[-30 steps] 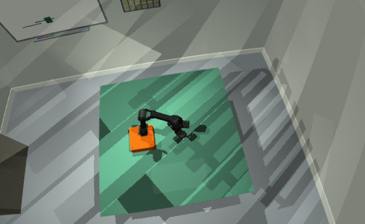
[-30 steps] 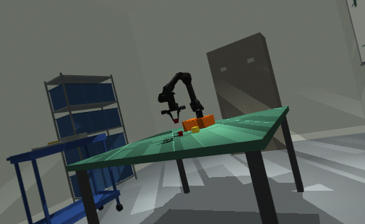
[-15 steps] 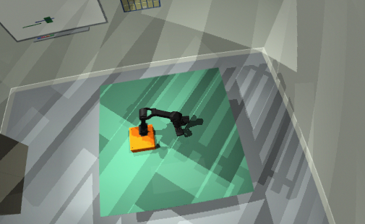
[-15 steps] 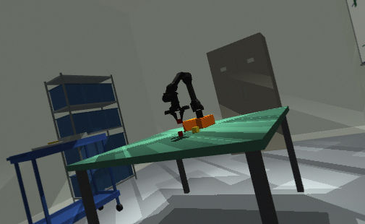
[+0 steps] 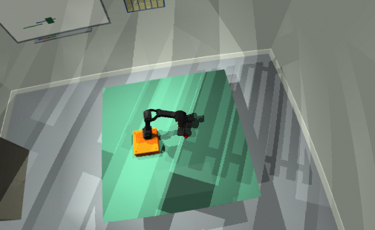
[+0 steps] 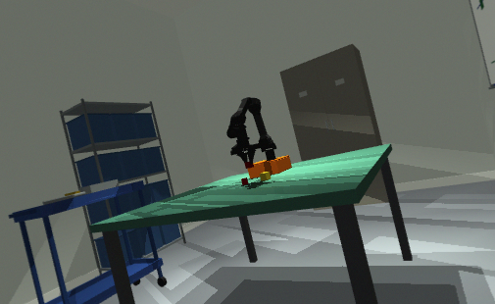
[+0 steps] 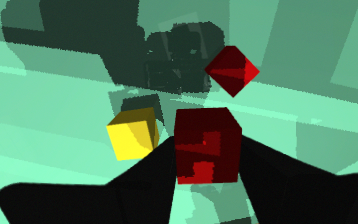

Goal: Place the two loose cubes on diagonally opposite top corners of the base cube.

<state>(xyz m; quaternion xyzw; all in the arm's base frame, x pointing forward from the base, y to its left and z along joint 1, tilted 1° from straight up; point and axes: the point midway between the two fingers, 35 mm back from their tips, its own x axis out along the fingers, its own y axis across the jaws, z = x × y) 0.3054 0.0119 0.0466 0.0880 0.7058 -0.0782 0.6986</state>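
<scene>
Right now my gripper tip is 10 mm past the yellow cube, 70 mm to the right of it and 80 mm above it.
</scene>
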